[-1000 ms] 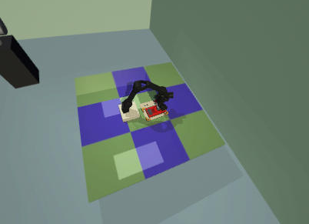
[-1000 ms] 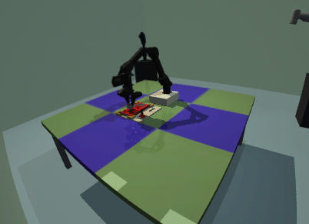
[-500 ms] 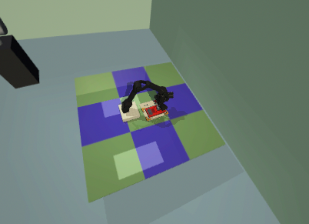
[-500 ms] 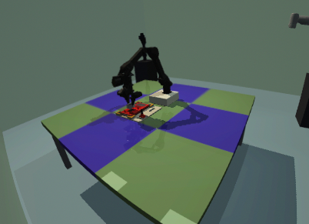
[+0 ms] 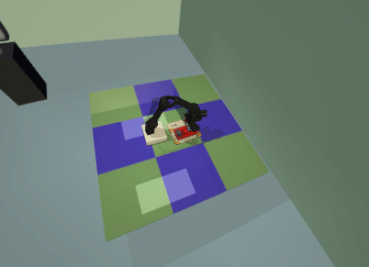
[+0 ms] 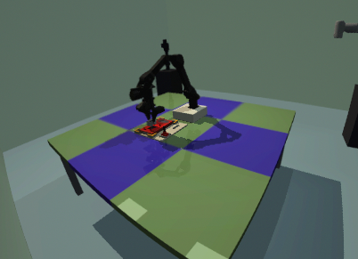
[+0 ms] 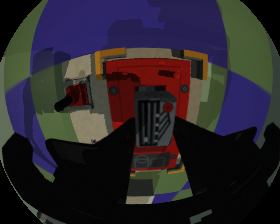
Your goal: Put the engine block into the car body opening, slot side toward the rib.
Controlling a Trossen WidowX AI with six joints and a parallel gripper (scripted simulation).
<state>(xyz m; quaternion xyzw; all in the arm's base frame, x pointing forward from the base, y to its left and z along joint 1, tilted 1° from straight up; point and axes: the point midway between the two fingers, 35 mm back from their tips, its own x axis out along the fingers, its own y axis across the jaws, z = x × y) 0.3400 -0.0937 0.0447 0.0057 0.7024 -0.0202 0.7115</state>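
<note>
My gripper tip is now 1 cm above the engine block.
</note>
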